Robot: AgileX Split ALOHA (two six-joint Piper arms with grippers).
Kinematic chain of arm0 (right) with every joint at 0, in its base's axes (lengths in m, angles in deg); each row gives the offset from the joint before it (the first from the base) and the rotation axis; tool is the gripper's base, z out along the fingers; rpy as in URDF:
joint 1: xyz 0 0 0.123 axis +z
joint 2: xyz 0 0 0 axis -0.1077 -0.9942 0
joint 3: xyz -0.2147 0.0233 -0.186 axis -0.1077 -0.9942 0
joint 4: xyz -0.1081 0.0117 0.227 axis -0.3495 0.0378 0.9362
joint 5: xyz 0 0 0 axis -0.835 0.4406 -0.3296
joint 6: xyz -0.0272 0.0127 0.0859 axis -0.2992 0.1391 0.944
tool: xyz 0 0 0 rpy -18.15 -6.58 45.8
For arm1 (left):
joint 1: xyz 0 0 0.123 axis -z
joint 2: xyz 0 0 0 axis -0.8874 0.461 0
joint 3: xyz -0.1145 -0.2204 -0.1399 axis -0.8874 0.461 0
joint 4: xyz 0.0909 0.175 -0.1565 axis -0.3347 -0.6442 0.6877
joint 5: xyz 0 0 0 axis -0.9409 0.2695 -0.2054
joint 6: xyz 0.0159 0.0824 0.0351 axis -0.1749 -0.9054 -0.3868
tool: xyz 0 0 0 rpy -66.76 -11.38 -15.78
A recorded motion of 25 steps. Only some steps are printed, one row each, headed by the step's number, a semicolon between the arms.
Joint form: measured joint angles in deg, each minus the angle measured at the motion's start. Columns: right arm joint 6, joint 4, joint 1, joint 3, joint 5, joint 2; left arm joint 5, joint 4, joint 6, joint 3, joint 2, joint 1.
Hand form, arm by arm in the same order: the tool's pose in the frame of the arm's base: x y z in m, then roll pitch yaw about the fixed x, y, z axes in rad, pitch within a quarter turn. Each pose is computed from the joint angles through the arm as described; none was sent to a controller.
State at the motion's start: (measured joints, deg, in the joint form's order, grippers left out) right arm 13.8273 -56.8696 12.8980 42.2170 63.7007 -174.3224; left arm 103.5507 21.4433 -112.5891 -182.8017 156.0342 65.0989
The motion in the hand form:
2: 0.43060 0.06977 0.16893 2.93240 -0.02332 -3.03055; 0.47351 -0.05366 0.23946 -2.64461 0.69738 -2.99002
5: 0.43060 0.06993 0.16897 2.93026 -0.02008 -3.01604; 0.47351 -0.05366 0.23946 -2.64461 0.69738 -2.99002
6: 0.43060 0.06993 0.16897 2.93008 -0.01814 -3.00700; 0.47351 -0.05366 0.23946 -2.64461 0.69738 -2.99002
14: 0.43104 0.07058 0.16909 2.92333 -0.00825 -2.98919; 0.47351 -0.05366 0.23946 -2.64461 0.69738 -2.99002
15: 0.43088 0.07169 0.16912 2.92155 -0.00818 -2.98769; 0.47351 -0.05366 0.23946 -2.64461 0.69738 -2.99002
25: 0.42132 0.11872 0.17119 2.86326 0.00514 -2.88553; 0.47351 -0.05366 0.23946 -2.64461 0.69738 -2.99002
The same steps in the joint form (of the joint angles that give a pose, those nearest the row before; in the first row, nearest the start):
2: -0.26 0.00 0.00 0.00 0.00 0.00; 0.00 0.00 0.00 0.00 0.00 0.00
5: -1.15 0.11 0.00 0.00 0.00 0.00; 0.00 0.00 0.00 0.00 0.00 0.00
6: -1.68 0.11 0.00 0.00 0.00 0.00; 0.00 0.00 0.00 0.00 0.00 0.00
14: -2.94 0.54 0.00 0.00 -0.29 0.00; 0.00 0.00 0.00 0.00 0.00 0.00
15: -2.94 0.65 0.13 0.00 -0.30 0.00; 0.00 0.00 0.00 0.00 0.00 0.00
25: -4.58 4.27 5.74 0.00 -0.44 0.10; 0.00 0.00 0.00 0.00 0.00 0.00

